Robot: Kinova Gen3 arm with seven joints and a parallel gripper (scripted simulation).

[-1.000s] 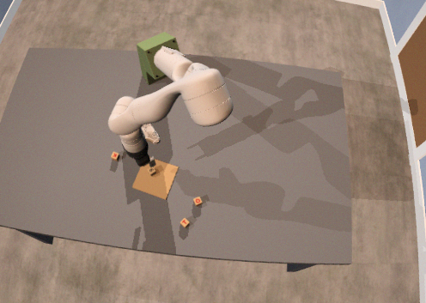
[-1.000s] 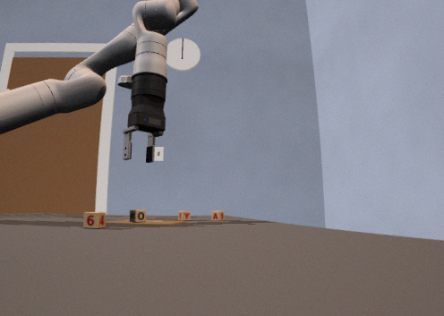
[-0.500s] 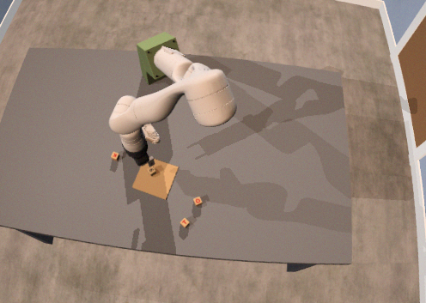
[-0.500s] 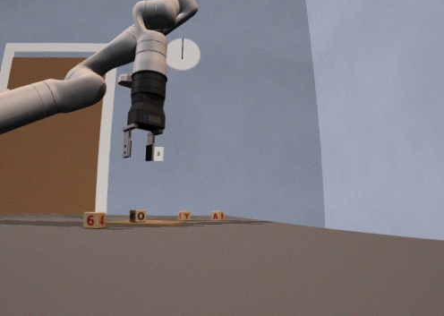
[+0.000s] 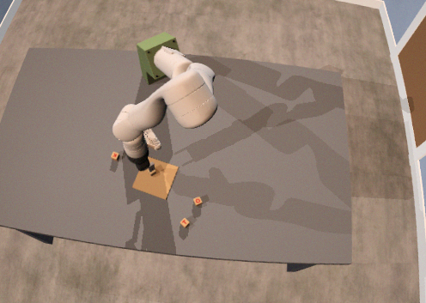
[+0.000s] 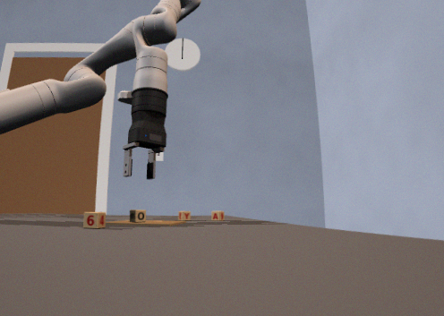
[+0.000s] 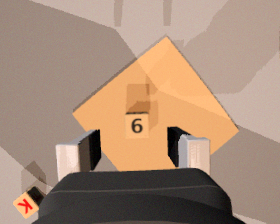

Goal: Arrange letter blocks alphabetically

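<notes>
My gripper is now 110 mm above the orange mat, 20 mm to the right of it and 10 mm short of it.
</notes>
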